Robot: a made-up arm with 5 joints.
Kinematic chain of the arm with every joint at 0, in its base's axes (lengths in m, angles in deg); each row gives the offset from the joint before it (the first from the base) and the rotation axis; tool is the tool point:
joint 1: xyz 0 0 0.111 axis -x
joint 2: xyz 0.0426 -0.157 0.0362 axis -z
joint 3: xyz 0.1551 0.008 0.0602 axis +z
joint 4: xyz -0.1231 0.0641 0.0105 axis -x
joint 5: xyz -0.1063 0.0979 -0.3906 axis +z
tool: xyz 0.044 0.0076 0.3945
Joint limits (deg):
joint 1: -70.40..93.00
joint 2: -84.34..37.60
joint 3: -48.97..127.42
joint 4: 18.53..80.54
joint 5: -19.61..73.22
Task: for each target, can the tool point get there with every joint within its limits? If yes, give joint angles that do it. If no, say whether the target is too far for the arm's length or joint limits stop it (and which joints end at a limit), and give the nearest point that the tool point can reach.
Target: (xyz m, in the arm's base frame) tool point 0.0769 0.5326 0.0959
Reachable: no: joint limits stop it (at a limit: joint 3, joint 4, joint 5) | nearest point 0.0606 0.2004 0.1053 | short by 0.333 m
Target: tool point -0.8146 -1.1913 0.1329
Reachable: no: too far | nearest point -0.0476 -0.4566 0.1194 | short by 1.062 m
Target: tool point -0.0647 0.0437 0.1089
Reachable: yes | joints 33.78 -29.10 -14.59 40.66 44.34
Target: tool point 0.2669 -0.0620 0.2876
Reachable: yes | joints 74.38 -72.69 95.86 59.16 65.24
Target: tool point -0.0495 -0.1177 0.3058
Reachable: yes | joints 56.28 16.71 61.50 50.97 31.80
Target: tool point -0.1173 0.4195 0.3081
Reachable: no: joint limits stop it (at a limit: joint 3, joint 4, joint 5) | nearest point -0.0479 0.1716 0.1916 | short by 0.283 m
